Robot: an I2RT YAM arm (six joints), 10 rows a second.
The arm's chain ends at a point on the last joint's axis. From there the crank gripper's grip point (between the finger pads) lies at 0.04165 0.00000 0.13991 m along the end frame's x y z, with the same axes.
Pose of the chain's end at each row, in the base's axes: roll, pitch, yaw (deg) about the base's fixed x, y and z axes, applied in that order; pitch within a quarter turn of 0, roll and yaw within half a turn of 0; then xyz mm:
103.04 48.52 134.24 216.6 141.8 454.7
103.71 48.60 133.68 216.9 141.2 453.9
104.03 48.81 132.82 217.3 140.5 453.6
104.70 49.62 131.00 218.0 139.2 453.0
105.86 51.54 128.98 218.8 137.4 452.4
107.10 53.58 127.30 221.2 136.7 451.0
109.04 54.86 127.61 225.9 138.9 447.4
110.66 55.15 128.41 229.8 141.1 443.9
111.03 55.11 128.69 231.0 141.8 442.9
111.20 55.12 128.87 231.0 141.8 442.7
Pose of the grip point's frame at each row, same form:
103.04 48.52 134.24 311.5 239.7 402.6
103.71 48.60 133.68 313.4 237.0 400.7
104.03 48.81 132.82 315.6 234.2 399.9
104.70 49.62 131.00 320.2 227.9 398.3
105.86 51.54 128.98 326.0 218.9 396.0
107.10 53.58 127.30 332.7 211.1 393.1
109.04 54.86 127.61 338.8 209.0 387.1
110.66 55.15 128.41 342.8 209.3 381.5
111.03 55.11 128.69 343.8 209.9 380.0
111.20 55.12 128.87 343.7 209.9 379.6

